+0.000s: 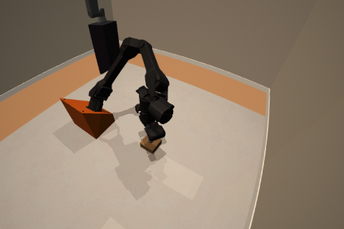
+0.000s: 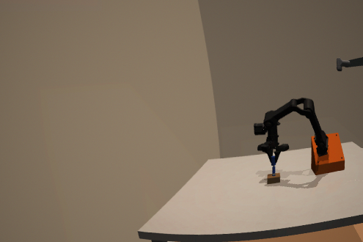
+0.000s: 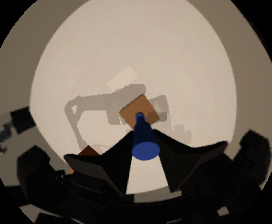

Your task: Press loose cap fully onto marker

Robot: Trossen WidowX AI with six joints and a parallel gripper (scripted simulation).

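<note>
The blue marker is 3 cm below my gripper tip. Round my gripper tip: blue cap: 1 cm above; then brown holder block: 9 cm below.
</note>
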